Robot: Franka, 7 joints.
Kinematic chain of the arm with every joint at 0, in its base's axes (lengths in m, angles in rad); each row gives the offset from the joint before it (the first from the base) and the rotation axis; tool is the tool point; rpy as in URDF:
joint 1: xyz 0 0 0.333 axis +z
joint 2: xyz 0 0 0 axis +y
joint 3: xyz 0 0 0.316 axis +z
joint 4: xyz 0.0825 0 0 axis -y
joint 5: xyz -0.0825 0 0.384 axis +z
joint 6: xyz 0 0 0 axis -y
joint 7: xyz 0.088 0 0 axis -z
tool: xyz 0 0 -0.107 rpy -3.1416 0 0
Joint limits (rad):
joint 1: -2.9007..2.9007
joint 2: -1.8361..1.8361
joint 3: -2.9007..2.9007
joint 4: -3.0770..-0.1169
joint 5: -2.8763..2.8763
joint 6: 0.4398..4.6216
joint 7: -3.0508..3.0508
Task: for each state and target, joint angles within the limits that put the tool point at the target. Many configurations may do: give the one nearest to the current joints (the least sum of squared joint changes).
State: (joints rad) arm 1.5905 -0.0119 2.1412 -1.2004 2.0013 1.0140 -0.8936
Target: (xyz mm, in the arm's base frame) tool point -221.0 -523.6 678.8
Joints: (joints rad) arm 1.6824 -0.2524 2.2478 -1.5171 1.8602 0.9103 -0.8936
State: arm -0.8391 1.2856 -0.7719 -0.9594 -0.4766 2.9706 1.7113
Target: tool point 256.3 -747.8 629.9
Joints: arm -0.9199 0.8962 -0.8984 -0.8002 -0.4422 2.9821 1.7113
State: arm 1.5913 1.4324 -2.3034 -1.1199 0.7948 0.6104 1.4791
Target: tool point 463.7 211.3 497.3
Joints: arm 1.3428 1.4958 -2.1087 -1.5088 0.7255 0.5298 1.4791
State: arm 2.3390 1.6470 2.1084 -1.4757 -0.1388 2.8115 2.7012
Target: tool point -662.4 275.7 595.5
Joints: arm 2.0509 1.7448 2.2131 -1.4769 -0.1493 2.8328 2.7012
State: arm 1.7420 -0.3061 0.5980 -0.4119 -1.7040 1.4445 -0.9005
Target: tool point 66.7 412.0 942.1
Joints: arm 1.4558 0.1457 0.3785 -0.7319 -1.5132 0.9961 -0.9005
